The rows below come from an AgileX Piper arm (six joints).
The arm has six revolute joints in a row. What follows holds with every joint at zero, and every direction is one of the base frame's. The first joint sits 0.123 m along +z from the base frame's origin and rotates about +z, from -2.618 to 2.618 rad. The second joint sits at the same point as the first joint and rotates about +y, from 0 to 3.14 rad. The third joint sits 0.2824 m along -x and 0.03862 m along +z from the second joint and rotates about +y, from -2.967 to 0 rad. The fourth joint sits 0.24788 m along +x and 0.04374 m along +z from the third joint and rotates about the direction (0.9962, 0, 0.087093), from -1.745 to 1.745 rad. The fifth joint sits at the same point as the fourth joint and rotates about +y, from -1.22 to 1.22 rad. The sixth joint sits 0.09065 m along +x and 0.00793 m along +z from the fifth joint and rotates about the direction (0.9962, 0, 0.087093), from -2.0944 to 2.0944 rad. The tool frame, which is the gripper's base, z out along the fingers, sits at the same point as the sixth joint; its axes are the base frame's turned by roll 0, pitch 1.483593 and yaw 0 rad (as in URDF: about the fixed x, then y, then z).
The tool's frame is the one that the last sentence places.
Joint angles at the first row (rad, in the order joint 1, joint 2, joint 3, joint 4, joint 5, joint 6):
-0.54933, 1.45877, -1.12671, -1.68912, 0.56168, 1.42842
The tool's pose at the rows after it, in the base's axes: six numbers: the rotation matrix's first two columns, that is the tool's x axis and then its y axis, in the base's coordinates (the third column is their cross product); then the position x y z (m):
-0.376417, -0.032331, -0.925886, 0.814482, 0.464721, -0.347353, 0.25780, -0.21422, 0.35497
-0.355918, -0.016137, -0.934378, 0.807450, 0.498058, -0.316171, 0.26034, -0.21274, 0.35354
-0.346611, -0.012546, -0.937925, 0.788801, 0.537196, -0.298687, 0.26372, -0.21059, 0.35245
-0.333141, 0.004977, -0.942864, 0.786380, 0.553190, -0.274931, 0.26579, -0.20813, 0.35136
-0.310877, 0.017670, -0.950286, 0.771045, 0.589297, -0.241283, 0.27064, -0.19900, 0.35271
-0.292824, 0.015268, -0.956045, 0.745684, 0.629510, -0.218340, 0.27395, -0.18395, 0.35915
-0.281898, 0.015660, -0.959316, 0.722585, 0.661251, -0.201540, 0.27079, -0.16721, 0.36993
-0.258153, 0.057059, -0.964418, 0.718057, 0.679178, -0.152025, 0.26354, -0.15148, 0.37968
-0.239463, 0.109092, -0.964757, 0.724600, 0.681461, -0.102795, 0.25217, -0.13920, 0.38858
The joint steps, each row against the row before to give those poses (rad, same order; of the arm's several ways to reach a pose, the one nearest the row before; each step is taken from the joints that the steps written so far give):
-0.00160, 0.00002, -0.00003, 0.00536, -0.00759, 0.00839
-0.00069, -0.00001, 0.00004, 0.01576, -0.03721, 0.01359
0.00001, 0.00000, -0.00003, 0.00704, -0.04551, 0.00417
0.00696, -0.00002, 0.00004, 0.02273, -0.01133, 0.00256
0.02636, -0.00837, -0.00001, 0.03108, -0.01930, -0.00004
0.04189, -0.02533, -0.00001, 0.04896, -0.01180, -0.03329
0.04208, -0.04548, 0.00001, 0.10386, 0.00185, -0.09607
0.04121, -0.05008, 0.00001, 0.14290, 0.02835, -0.09584
0.03054, -0.05255, 0.00000, 0.13746, 0.04736, -0.08890

